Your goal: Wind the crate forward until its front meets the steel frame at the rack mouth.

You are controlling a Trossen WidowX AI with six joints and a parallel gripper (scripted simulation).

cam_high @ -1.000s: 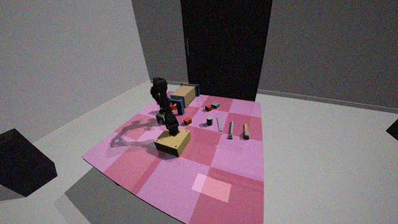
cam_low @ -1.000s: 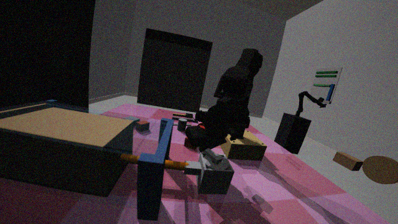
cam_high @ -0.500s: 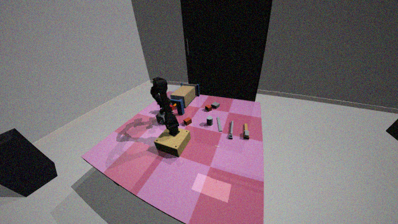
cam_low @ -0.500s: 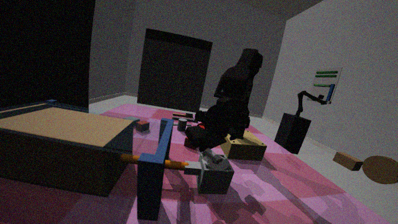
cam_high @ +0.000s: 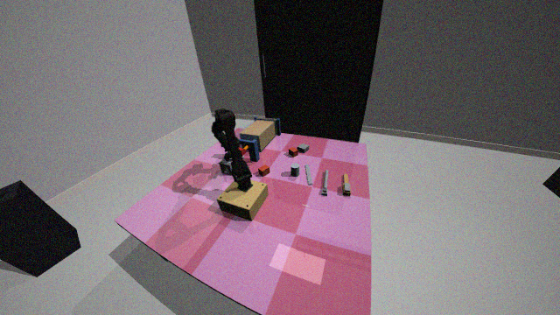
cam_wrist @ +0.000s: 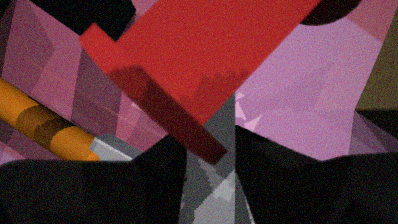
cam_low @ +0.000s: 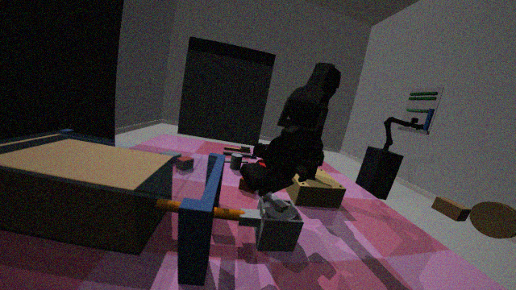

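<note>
Now: the red knob 20 mm ahead of my gripper tip, 30 mm to the right of it and 50 mm above it. From my gripper tip the other things lie so: red-knobbed winch handle: 20 mm above; then blue steel frame: 110 mm ahead, 80 mm to the left, 20 mm above; then grey hand winch: 60 mm behind, 40 mm to the left, 60 mm below.
</note>
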